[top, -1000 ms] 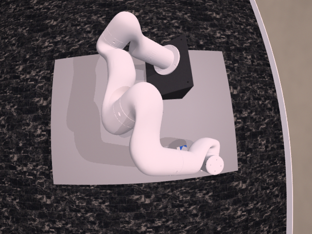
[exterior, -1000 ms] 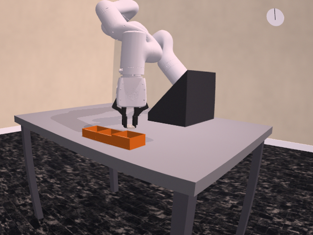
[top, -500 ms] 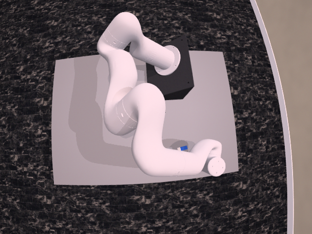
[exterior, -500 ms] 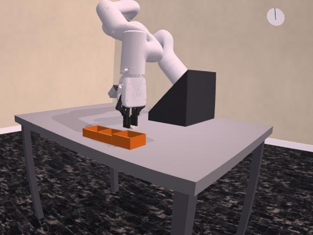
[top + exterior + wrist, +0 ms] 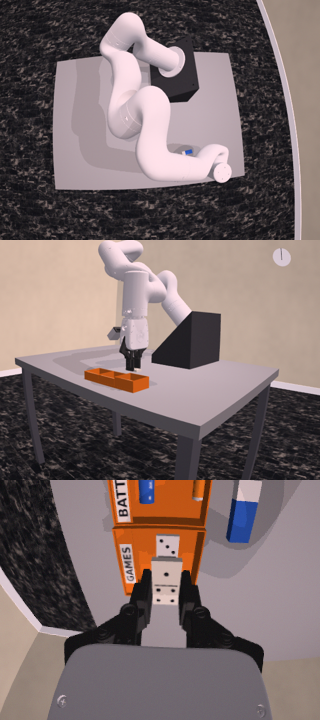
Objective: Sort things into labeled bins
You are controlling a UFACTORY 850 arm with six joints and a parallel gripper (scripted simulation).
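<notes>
The white domino lies 70 mm below my hand. The rest, counted from my hand: white card-like piece: 20 mm below; blue battery: 30 mm ahead, 80 mm to the right, 70 mm below; orange three-compartment bin: 10 mm ahead, 80 mm to the right, 60 mm below.
</notes>
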